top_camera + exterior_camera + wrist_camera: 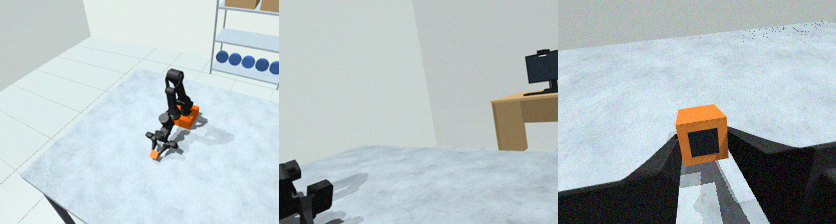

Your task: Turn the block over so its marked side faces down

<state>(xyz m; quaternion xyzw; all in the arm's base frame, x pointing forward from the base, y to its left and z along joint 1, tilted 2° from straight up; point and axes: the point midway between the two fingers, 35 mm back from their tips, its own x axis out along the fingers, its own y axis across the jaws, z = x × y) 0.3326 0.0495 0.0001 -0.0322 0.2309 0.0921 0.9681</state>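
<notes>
The orange block is right at my gripper tip.
</notes>
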